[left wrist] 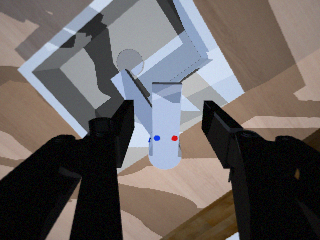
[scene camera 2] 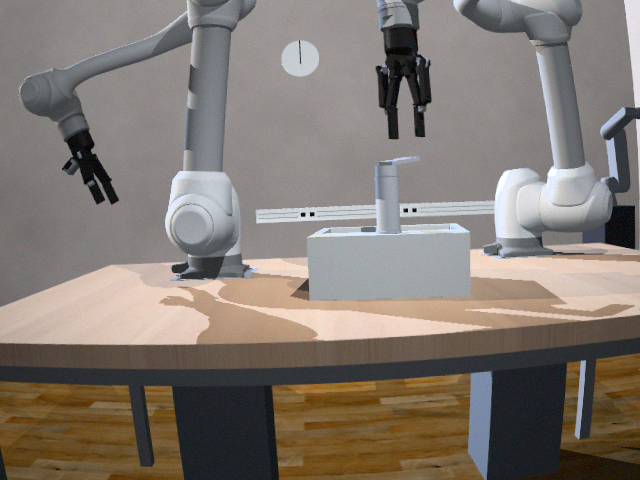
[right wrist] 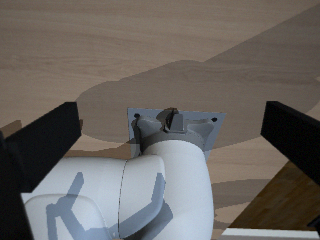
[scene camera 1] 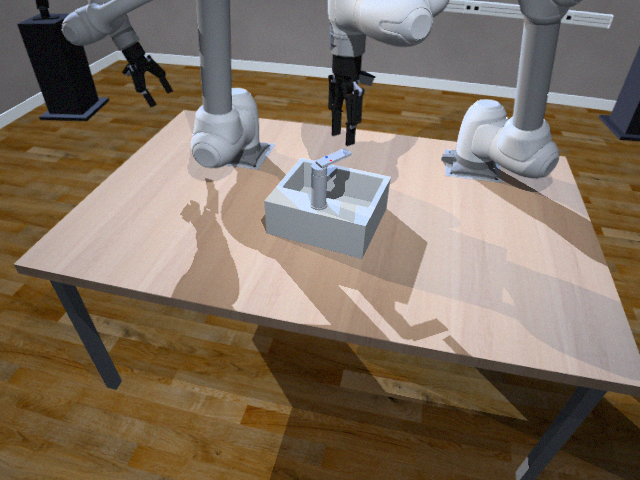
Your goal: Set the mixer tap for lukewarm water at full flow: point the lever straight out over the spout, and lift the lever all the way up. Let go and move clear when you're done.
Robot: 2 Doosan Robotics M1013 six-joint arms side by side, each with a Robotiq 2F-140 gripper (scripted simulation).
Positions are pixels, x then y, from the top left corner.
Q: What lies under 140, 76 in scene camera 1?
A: My right gripper.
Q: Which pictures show my left gripper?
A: The left wrist view, scene camera 2 and scene camera 1 only.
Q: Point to a grey sink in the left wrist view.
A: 73, 71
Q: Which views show my right gripper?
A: Scene camera 2, the right wrist view and scene camera 1 only.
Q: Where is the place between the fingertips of my left gripper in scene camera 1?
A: At 342, 139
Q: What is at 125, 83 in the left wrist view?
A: A mixer tap.
